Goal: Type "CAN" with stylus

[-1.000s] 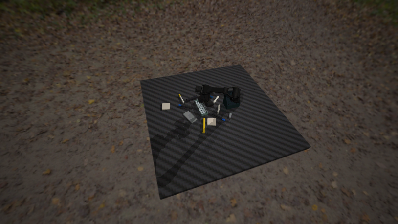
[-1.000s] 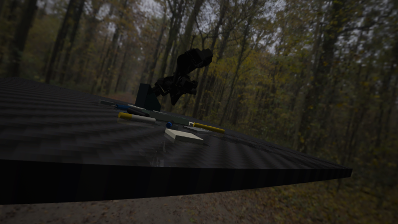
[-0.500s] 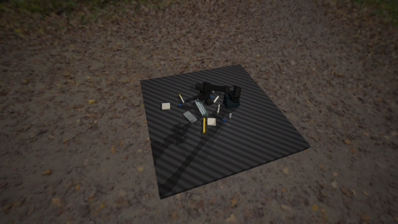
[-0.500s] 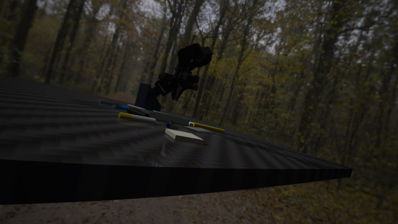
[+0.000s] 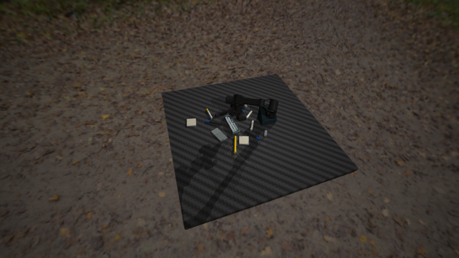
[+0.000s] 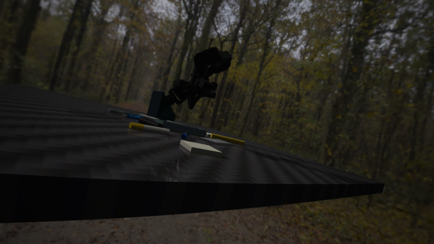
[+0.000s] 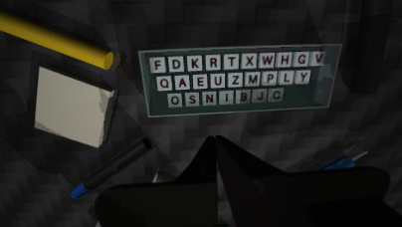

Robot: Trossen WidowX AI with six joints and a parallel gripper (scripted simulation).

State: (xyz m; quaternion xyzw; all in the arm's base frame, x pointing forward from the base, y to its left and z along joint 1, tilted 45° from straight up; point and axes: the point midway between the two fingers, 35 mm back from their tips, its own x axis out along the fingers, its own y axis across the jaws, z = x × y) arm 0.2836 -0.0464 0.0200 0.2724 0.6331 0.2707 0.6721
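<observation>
Right now the blue stylus is 20 cm to the right of my gripper tip, 10 cm behind it and 9 cm below it. From my gripper tip the other things lie so: grey slab (17 cm ahead, 9 cm below, 4 cm to the left); then dark cylinder (19 cm to the right, 8 cm below, 7 cm ahead); then yellow pencil (17 cm to the left, 8 cm below, 8 cm ahead).
</observation>
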